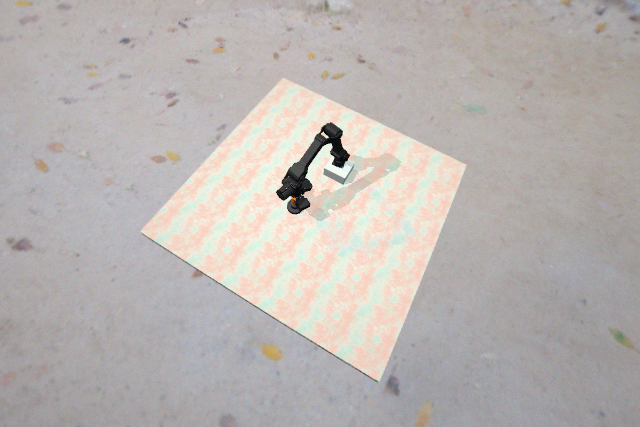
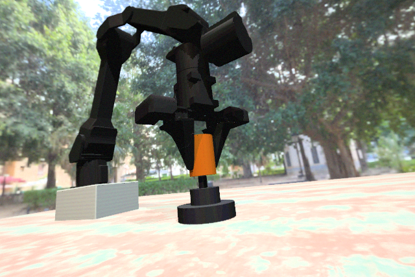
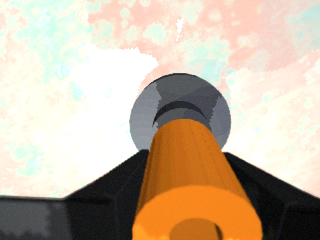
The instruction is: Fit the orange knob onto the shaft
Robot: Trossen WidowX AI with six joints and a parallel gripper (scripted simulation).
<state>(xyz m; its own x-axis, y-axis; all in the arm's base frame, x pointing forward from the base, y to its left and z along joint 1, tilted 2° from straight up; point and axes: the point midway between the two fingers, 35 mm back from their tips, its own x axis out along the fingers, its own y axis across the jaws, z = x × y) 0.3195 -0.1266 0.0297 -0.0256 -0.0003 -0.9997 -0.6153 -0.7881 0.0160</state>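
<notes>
The orange knob is 2 cm above my gripper tip. Round my gripper tip: round pedestal (4 cm below).
</notes>
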